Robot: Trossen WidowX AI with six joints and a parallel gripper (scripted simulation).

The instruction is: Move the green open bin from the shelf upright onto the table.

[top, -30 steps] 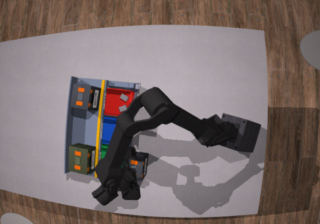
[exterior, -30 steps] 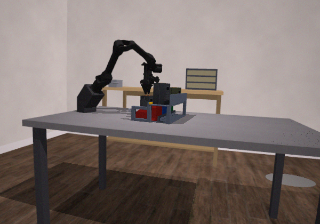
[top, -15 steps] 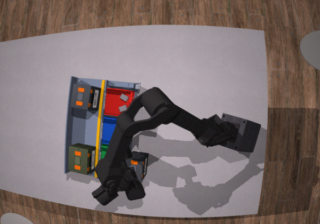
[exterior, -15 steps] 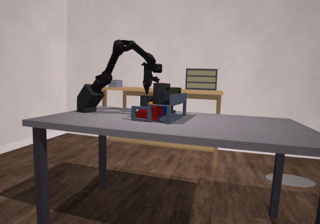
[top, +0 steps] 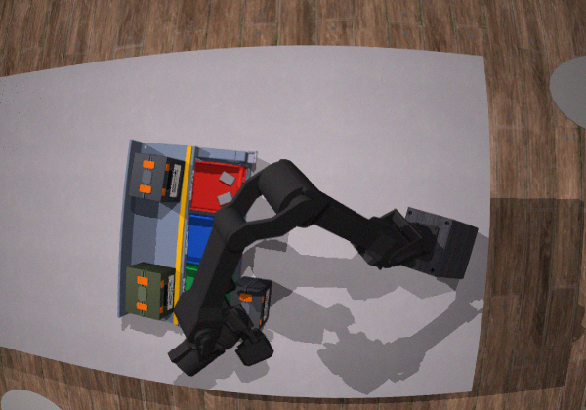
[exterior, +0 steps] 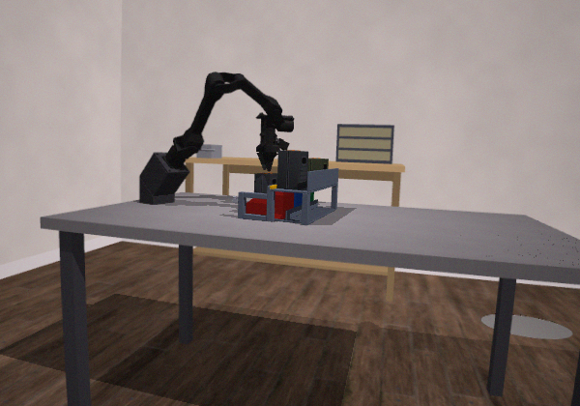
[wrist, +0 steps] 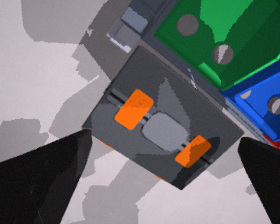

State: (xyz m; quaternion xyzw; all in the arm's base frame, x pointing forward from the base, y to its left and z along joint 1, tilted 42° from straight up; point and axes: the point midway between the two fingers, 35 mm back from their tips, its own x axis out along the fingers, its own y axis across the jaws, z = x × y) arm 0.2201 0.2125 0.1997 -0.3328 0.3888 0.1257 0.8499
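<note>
Right now the dark box is 110 mm below my hand. From my hand the other things lie so: olive box (200 mm ahead, 10 mm to the left, 30 mm below); yellow rail (160 mm ahead, 110 mm to the right, 70 mm below); green open bin (120 mm ahead, 130 mm below).
</note>
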